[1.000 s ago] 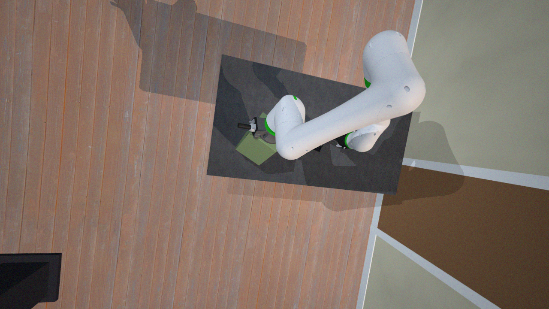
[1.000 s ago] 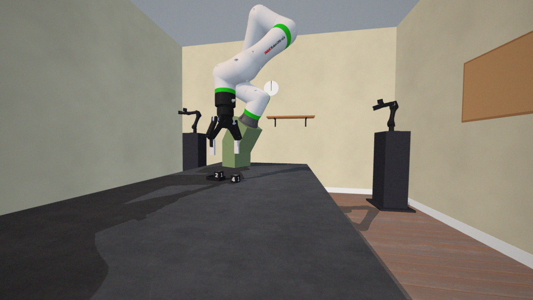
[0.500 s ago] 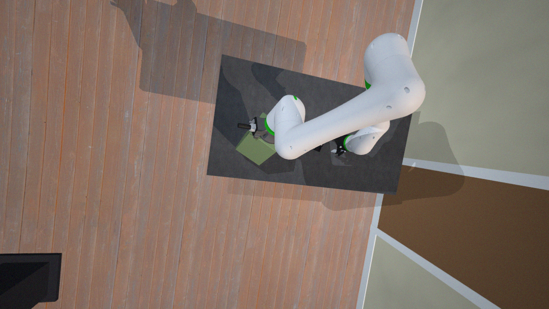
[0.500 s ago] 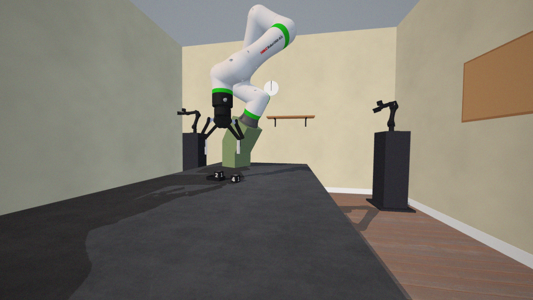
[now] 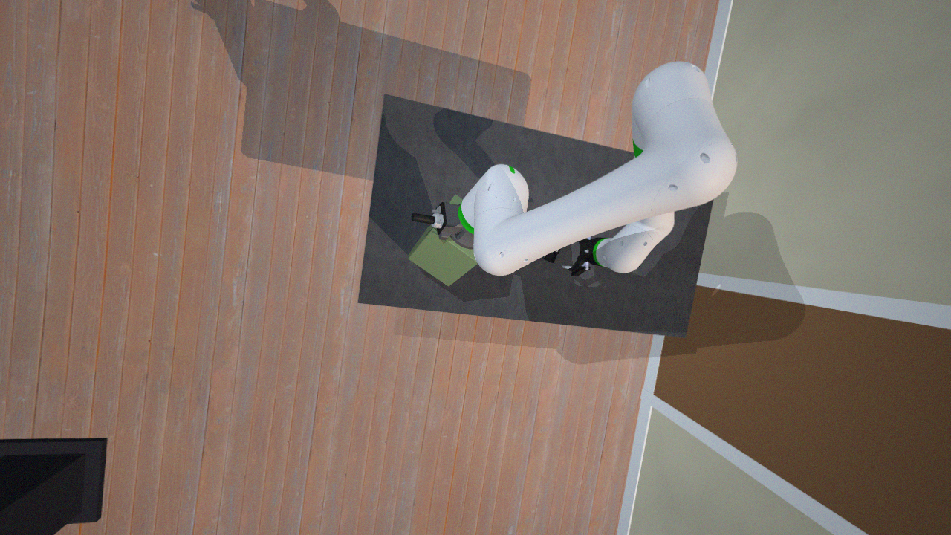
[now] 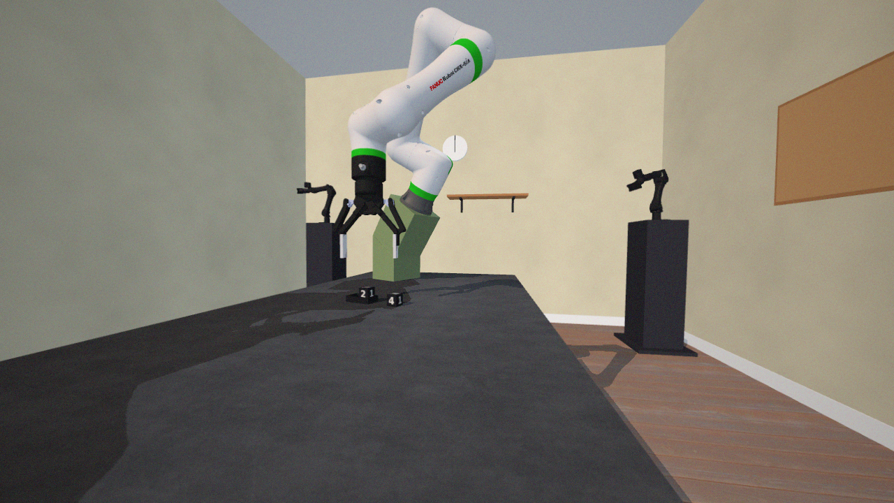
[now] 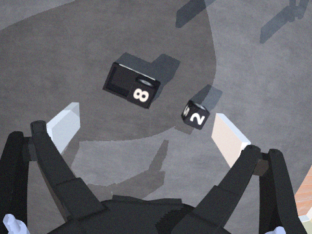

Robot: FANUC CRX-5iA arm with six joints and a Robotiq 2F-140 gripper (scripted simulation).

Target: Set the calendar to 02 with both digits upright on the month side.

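Now: hand 1 cm past the black tray, 3 cm to the left of it and 12 cm above it. Also, from my hand: black number cube: 2 cm ahead, 8 cm to the left, 12 cm below.
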